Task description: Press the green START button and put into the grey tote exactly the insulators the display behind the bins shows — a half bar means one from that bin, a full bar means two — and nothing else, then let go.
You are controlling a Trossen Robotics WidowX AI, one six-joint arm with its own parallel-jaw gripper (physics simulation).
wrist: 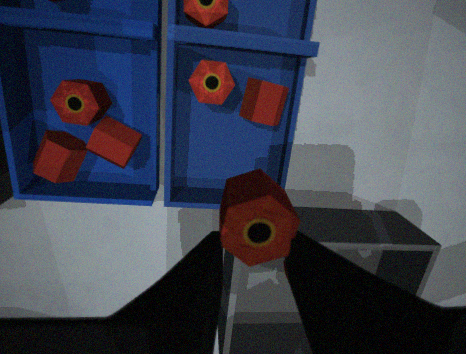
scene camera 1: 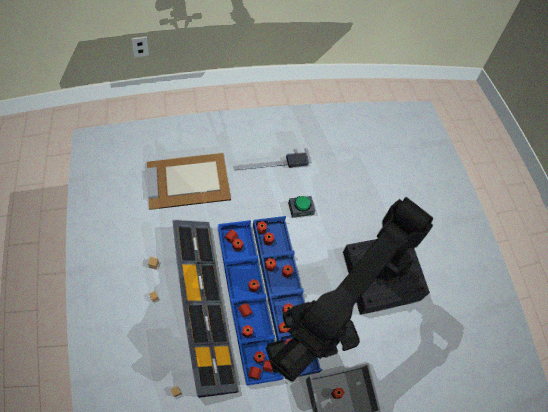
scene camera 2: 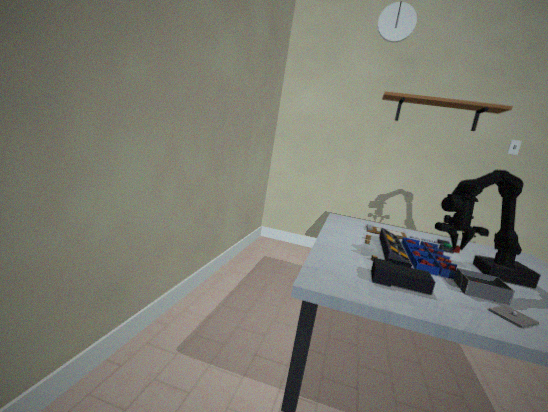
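My gripper [scene camera 2: 458, 247] [wrist: 253, 241] is shut on a red hexagonal insulator [scene camera 2: 456, 250] [wrist: 259, 220], raised above the table near the bins' tote-side end. The arm hides it in scene camera 1. The grey tote [scene camera 1: 375, 390] [scene camera 2: 489, 291] [wrist: 360, 225] holds one red insulator [scene camera 1: 338, 393]. Blue bins [scene camera 1: 237, 274] [wrist: 225, 145] stand in two columns with red insulators; the nearest right-column bin shows two in the wrist view. The display [scene camera 1: 191, 224] shows a full yellow bar in row two left and half bars in both row four cells; other cells are dark. The green START button [scene camera 1: 303, 203] stands beyond the bins.
A clipboard [scene camera 1: 192, 178] and a caliper-like tool [scene camera 1: 297, 160] lie beyond the bins. Small wooden cubes [scene camera 1: 153, 262] lie beside the display. A long black box [scene camera 2: 402, 277] stands near the bins' end, and a flat grey-brown piece [scene camera 2: 520, 318] lies by the tote.
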